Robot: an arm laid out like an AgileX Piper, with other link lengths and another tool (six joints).
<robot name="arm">
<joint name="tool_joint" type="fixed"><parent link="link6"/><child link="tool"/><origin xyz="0.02 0.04 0.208" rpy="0 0.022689 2.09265"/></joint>
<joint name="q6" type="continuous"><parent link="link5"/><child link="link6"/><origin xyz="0 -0.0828 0" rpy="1.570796 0 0"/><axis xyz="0 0 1"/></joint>
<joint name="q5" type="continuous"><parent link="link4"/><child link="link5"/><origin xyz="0 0 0" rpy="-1.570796 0 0"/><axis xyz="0 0 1"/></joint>
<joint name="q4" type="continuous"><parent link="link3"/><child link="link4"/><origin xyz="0.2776 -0.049 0" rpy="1.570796 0 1.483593"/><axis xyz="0 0 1"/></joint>
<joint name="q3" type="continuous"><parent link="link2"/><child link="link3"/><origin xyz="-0.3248 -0.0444 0" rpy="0 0 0"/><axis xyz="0 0 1"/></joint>
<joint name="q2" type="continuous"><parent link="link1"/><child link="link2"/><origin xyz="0 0 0" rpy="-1.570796 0 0"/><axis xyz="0 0 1"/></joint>
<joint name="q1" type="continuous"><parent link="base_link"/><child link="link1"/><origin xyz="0 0 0.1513" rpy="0 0 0"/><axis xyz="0 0 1"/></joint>
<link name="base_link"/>
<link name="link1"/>
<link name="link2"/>
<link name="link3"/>
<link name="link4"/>
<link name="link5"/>
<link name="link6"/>
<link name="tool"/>
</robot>
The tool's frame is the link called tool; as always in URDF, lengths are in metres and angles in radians. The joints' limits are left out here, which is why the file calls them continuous.
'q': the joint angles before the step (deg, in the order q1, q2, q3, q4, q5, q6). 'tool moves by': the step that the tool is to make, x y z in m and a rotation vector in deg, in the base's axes. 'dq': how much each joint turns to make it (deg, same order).
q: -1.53 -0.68 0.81 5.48 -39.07 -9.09
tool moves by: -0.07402 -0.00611 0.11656 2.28 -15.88 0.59
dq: -0.01 1.15 -12.65 2.10 -4.28 0.88
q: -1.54 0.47 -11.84 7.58 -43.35 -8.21
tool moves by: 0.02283 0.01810 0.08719 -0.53 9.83 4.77
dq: -0.02 11.31 -24.39 -2.43 23.28 4.12
